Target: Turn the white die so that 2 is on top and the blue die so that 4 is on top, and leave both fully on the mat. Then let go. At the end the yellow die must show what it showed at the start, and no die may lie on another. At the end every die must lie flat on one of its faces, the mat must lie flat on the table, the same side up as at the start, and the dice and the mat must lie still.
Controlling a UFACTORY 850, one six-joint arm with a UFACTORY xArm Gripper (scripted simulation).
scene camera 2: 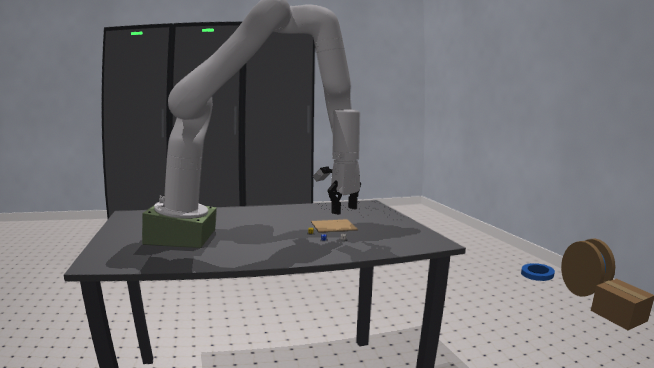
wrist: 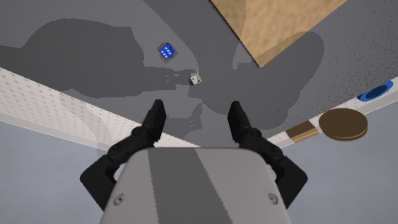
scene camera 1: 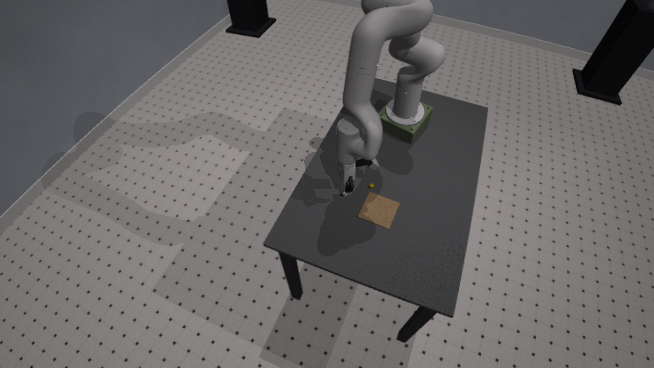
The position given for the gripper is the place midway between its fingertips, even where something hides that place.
In view: the gripper (scene camera 2: 344, 211) and a tan mat (scene camera 1: 377, 209).
The gripper also shows in the wrist view (wrist: 197, 108).
